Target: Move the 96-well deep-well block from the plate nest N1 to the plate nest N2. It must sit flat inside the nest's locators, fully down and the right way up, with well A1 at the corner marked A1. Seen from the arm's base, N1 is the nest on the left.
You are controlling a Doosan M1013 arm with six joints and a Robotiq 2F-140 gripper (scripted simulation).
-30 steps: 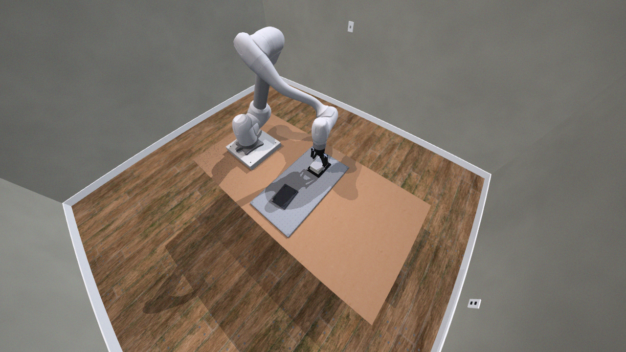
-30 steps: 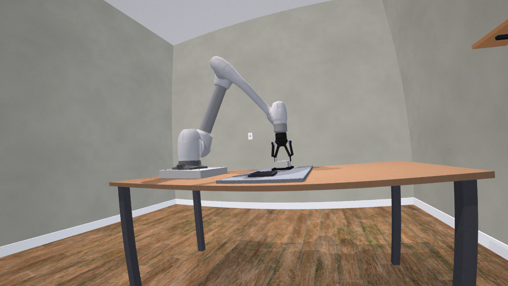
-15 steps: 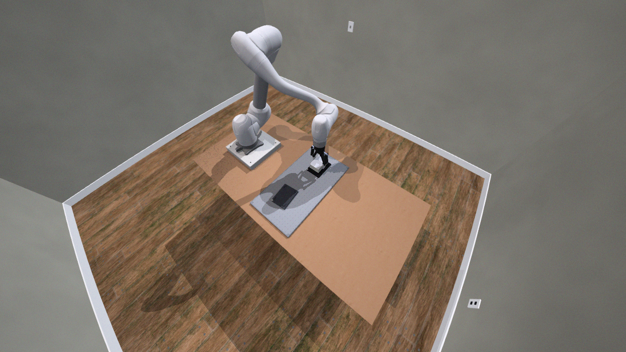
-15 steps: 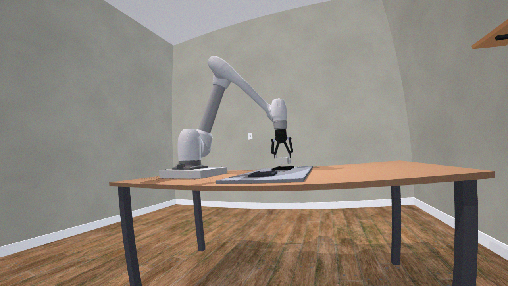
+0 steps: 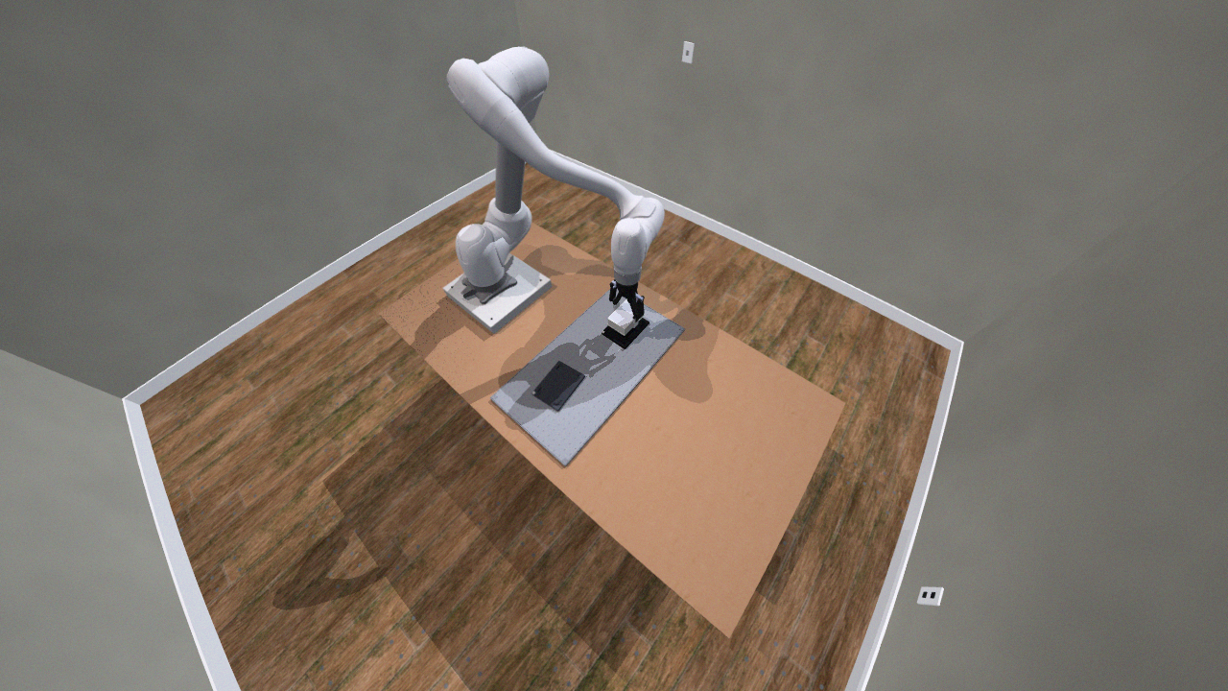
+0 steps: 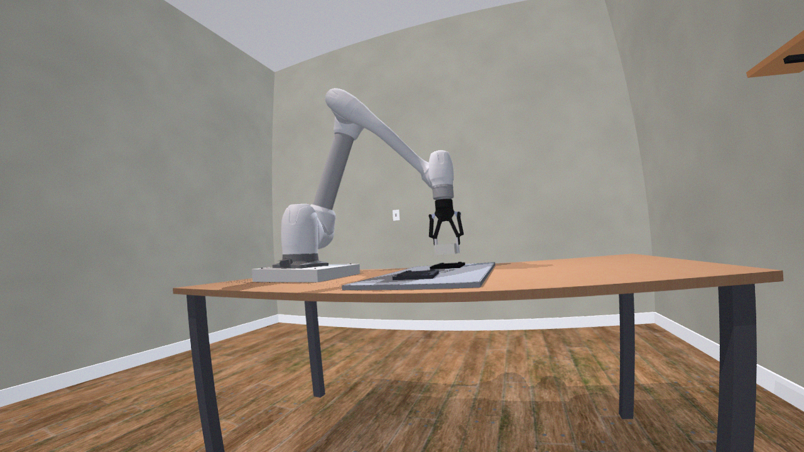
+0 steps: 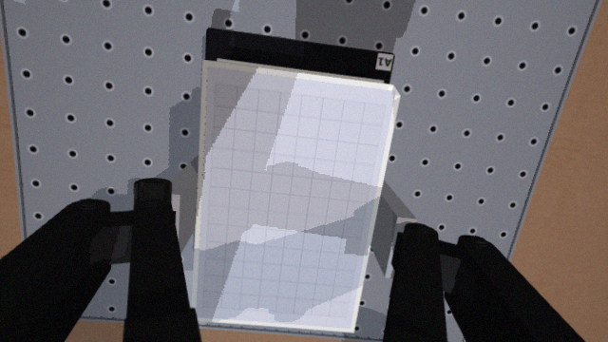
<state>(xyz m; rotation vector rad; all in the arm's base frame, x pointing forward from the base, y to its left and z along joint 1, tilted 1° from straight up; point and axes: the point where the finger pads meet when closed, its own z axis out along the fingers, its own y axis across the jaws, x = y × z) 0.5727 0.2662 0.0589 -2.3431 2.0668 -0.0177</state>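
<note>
Right now my hand is 40 mm past the white A1 label, 80 mm to the left of it and 70 mm above it. The rest, counted from my hand: white 96-well deep-well block: 10 mm below.
</note>
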